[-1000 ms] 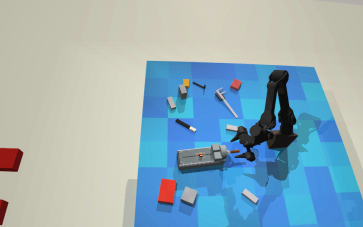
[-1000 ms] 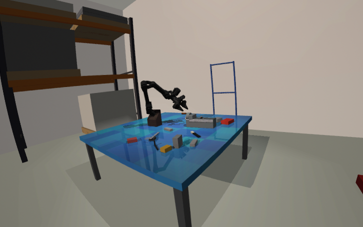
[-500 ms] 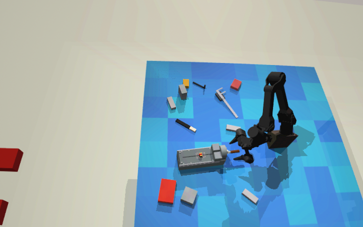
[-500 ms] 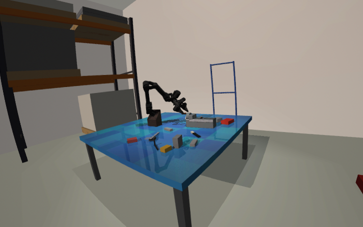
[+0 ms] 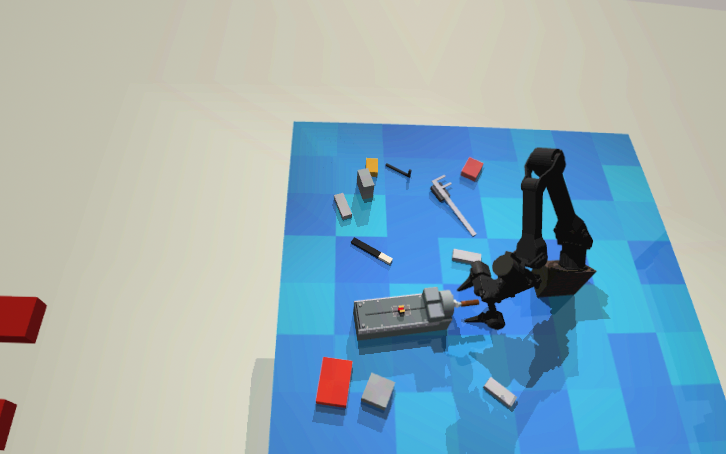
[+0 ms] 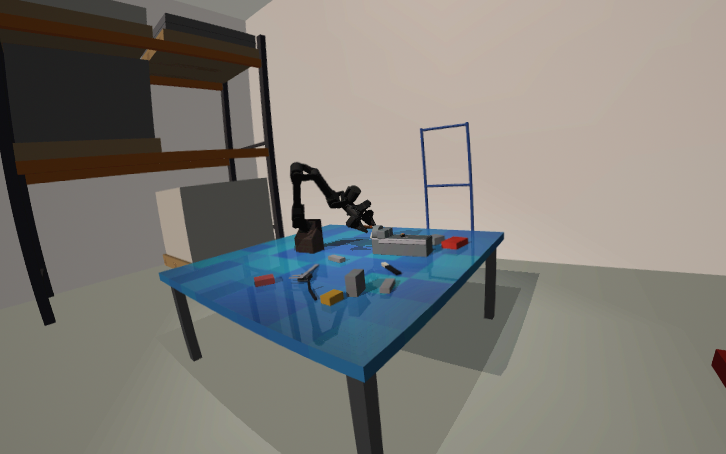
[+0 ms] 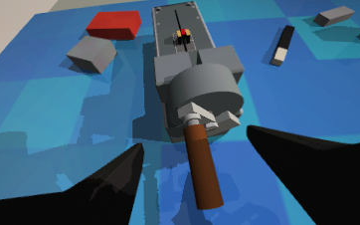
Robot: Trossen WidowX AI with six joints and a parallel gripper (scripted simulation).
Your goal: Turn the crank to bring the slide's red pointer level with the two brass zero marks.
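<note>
The brown crank handle lies 20 mm behind my gripper tip and 20 mm above it. Also, from my gripper tip: red block: 540 mm to the right, 150 mm behind, 90 mm below; red pointer: 170 mm ahead, 20 mm below; black key: 540 mm to the right, 90 mm below, 90 mm ahead.
</note>
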